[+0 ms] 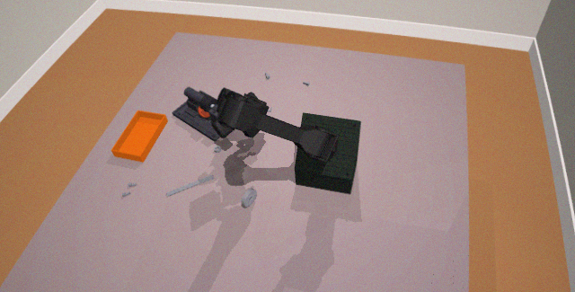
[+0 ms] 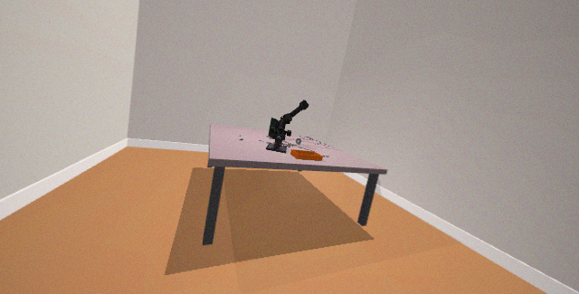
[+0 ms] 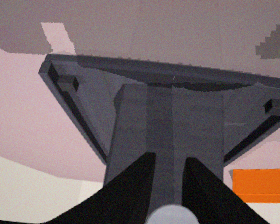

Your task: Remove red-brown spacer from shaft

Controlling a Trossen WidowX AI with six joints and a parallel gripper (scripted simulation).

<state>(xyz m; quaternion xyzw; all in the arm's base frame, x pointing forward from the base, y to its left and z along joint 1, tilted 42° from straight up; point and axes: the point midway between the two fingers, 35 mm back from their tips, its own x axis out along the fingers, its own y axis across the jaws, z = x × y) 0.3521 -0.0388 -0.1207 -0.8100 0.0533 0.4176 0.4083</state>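
My gripper tip is 50 mm short of the grey shaft, 30 mm below it and 20 mm to the left of it. Also, from my gripper tip: orange tray (310 mm ahead, 100 mm to the left, 50 mm below); then red-brown spacer (110 mm ahead, 50 mm to the right, 30 mm below); then small pin (120 mm to the right, 110 mm behind, 50 mm below).
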